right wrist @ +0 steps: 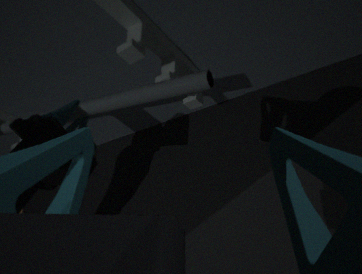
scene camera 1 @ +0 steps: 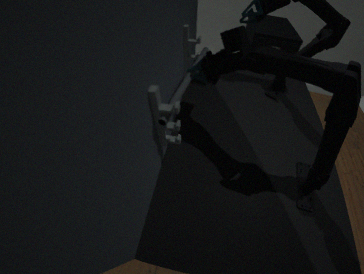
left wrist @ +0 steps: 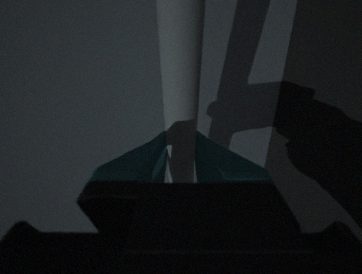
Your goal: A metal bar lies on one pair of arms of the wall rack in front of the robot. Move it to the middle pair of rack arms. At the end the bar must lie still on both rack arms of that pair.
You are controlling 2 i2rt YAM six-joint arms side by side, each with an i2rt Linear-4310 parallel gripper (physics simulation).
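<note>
The grey metal bar [scene camera 1: 180, 89] [left wrist: 181, 60] [right wrist: 150, 93] is held by my left gripper [scene camera 1: 195, 73] [left wrist: 180, 136], which is shut on it partway along its length. The wall rack shows a near post [scene camera 1: 154, 99] and a far post [scene camera 1: 186, 46], each with short arms. The bar's near end [scene camera 1: 162, 121] shows beside the near post, around the height between its top arm [scene camera 1: 172, 107] and middle arm [scene camera 1: 174, 125]. Whether the bar touches the arms cannot be told. My right gripper [scene camera 1: 248, 14] [right wrist: 181, 137] is open and empty, away from the bar.
A dark box-like block [scene camera 1: 275, 32] stands at the upper right in scene camera 1. The left arm [scene camera 1: 305, 64] stretches across above the dark table top [scene camera 1: 185, 215]. The wall [scene camera 1: 75, 125] lies behind the rack. Arm shadows fall on the table and wall.
</note>
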